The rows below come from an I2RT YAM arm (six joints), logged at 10 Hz.
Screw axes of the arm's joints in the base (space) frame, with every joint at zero. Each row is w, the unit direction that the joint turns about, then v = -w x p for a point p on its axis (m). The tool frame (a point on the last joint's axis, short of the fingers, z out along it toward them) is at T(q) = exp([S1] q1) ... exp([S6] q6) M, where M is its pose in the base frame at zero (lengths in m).
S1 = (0, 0, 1, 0.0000, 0.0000, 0.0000)
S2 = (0, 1, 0, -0.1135, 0.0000, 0.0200)
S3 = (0, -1, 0, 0.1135, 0.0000, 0.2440)
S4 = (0, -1, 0, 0.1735, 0.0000, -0.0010)
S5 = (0, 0, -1, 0.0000, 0.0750, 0.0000)
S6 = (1, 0, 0, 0.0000, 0.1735, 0.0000)
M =
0 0 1 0.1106
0 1 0 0.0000
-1 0 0 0.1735
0 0 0 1
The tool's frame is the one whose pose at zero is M.
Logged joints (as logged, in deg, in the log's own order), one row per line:
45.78 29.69 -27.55 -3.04 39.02 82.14
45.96 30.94 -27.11 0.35 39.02 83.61
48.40 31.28 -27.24 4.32 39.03 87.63
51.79 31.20 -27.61 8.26 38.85 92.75
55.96 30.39 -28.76 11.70 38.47 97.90
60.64 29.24 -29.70 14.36 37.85 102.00
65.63 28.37 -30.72 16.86 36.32 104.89
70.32 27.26 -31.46 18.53 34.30 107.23
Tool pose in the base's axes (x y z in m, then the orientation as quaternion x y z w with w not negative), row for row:
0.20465 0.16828 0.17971 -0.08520 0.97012 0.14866 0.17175
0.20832 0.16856 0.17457 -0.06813 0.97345 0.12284 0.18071
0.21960 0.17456 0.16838 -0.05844 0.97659 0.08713 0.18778
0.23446 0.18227 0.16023 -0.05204 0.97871 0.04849 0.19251
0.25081 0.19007 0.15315 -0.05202 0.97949 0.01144 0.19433
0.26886 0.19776 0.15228 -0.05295 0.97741 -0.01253 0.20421
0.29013 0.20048 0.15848 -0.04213 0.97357 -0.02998 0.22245
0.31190 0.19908 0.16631 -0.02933 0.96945 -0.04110 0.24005
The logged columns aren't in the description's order. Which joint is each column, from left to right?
Columns, left to right: q3, q6, q4, q5, q1, q2.
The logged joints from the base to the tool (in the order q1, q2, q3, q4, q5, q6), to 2 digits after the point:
39.02 82.14 45.78 -27.55 -3.04 29.69
39.02 83.61 45.96 -27.11 0.35 30.94
39.03 87.63 48.40 -27.24 4.32 31.28
38.85 92.75 51.79 -27.61 8.26 31.20
38.47 97.90 55.96 -28.76 11.70 30.39
37.85 102.00 60.64 -29.70 14.36 29.24
36.32 104.89 65.63 -30.72 16.86 28.37
34.30 107.23 70.32 -31.46 18.53 27.26

